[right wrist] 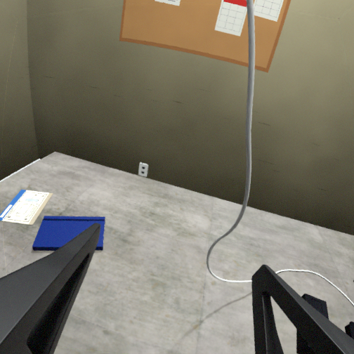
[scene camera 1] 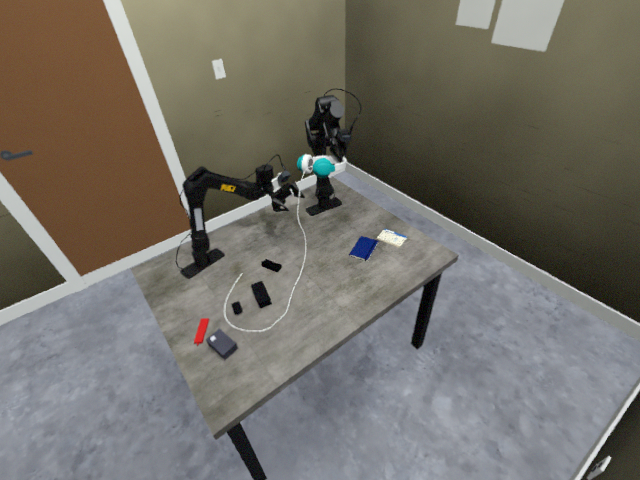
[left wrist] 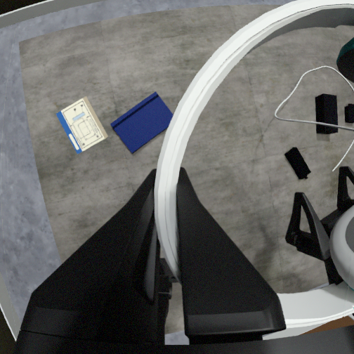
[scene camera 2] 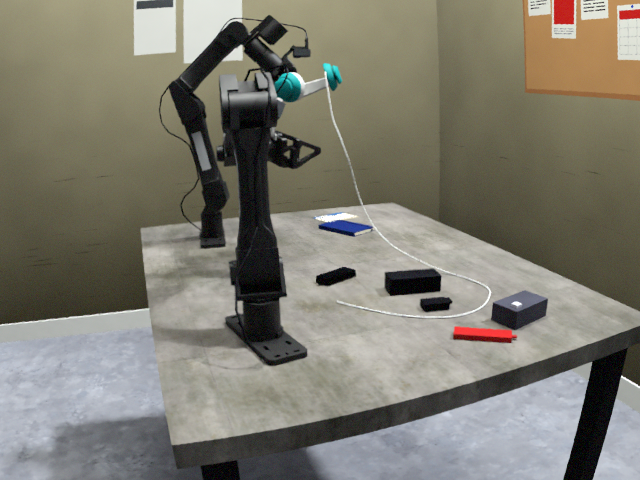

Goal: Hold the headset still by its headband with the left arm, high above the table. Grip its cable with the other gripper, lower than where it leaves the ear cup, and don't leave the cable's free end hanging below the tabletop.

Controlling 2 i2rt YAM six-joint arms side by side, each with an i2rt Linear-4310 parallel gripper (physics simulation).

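Frame: origin at the left arm's base, x left, y up, z ahead, level; metres.
Where they show: right gripper, fingertip midpoint: (scene camera 1: 296,203) (scene camera 2: 310,146); left arm's base at its link origin: (scene camera 1: 324,207) (scene camera 2: 212,238); right arm's base at its link origin: (scene camera 1: 203,263) (scene camera 2: 263,338).
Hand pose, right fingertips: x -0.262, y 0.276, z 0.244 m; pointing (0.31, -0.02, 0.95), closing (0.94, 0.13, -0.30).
Observation:
Each offset is from my right fingertips to the top centre of the thing. "spot": to the spot under its first point. Level surfaces: height alone.
The white headset headband (scene camera 1: 339,166) (scene camera 2: 314,86) (left wrist: 200,95) is held high above the table by my left gripper (left wrist: 169,175), which is shut on it. The teal ear cups (scene camera 1: 324,167) (scene camera 2: 289,86) hang beside it. The white cable @(spot: dx -0.033, dy -0.149, dz +0.120 m) (scene camera 1: 305,248) (scene camera 2: 351,170) (left wrist: 305,120) (right wrist: 249,125) drops from one cup to the tabletop and curves round; its free end @(spot: dx -0.299, dy -0.273, dz -0.006 m) (scene camera 1: 241,274) (scene camera 2: 338,301) lies on the table. My right gripper (scene camera 1: 295,203) (scene camera 2: 306,150) (left wrist: 322,178) (right wrist: 183,253) is open and empty, below the cups. In the right wrist view the cable hangs beyond the fingertips, toward the right finger.
On the table @(dy -0.275 m) (scene camera 1: 330,320) lie a blue notebook @(dx +0.254, dy -0.264, dz +0.147 m) (scene camera 1: 363,248) (right wrist: 67,232), a cream-and-blue item @(dx +0.413, dy -0.274, dz +0.152 m) (scene camera 1: 391,237) (left wrist: 84,125), a black box @(dx -0.270, dy -0.241, dz +0.159 m) (scene camera 1: 261,293) (scene camera 2: 412,282), two smaller black items @(dx -0.167, dy -0.260, dz +0.016 m) (scene camera 2: 336,275) @(dx -0.378, dy -0.260, dz +0.168 m) (scene camera 2: 435,303), a red item @(dx -0.532, dy -0.266, dz +0.199 m) (scene camera 1: 201,330) and a dark grey box @(dx -0.479, dy -0.235, dz +0.301 m) (scene camera 1: 222,343).

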